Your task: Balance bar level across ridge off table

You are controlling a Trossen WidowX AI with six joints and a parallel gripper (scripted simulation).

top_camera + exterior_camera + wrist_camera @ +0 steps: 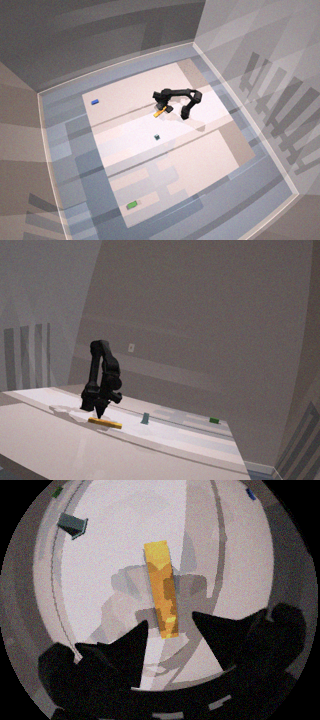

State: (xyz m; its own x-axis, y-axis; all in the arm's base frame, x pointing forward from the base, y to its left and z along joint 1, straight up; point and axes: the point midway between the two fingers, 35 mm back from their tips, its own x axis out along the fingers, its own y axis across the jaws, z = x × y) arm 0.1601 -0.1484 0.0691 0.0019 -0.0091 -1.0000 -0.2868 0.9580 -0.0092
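The orange bar lies 30 mm ahead of my gripper tip, 10 mm to the left of it and 30 mm below it. The rest, counted from my gripper tip: blue block: 580 mm ahead, 350 mm to the right, 30 mm below; then green block: 580 mm ahead, 650 mm to the left, 20 mm below.
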